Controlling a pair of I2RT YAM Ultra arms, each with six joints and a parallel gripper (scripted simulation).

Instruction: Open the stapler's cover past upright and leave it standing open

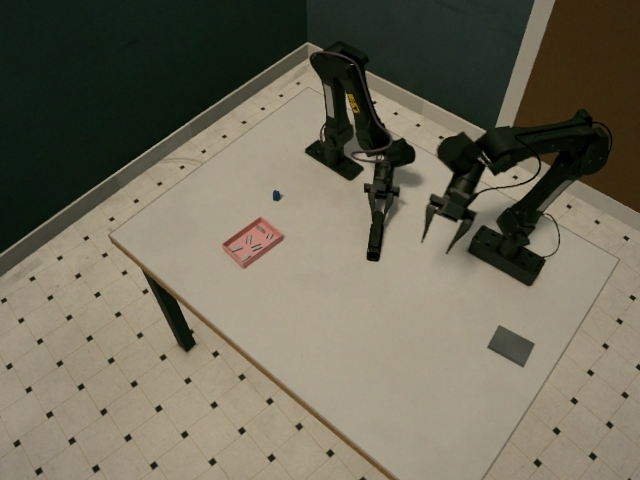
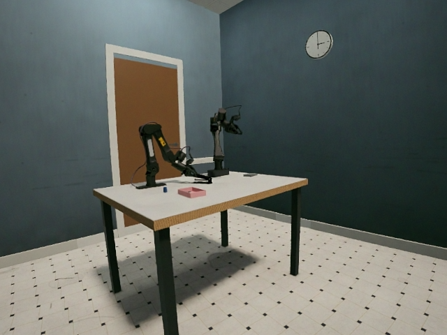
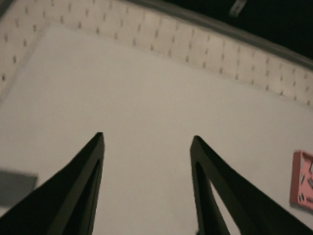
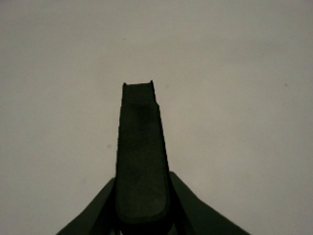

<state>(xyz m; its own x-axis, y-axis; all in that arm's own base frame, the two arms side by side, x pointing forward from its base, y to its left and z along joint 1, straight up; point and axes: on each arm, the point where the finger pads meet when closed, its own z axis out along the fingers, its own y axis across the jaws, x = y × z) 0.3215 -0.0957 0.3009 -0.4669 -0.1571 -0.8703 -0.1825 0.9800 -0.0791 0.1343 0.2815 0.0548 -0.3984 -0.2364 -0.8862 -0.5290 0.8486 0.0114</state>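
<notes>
My right gripper is now 4 cm short of the stapler, 2 cm to the right of it and 2 cm above it. From my right hand the other things lie so: blue object (30 cm to the right, 9 cm ahead, 3 cm below); then grey pad (48 cm to the left, 8 cm ahead, 5 cm below).
</notes>
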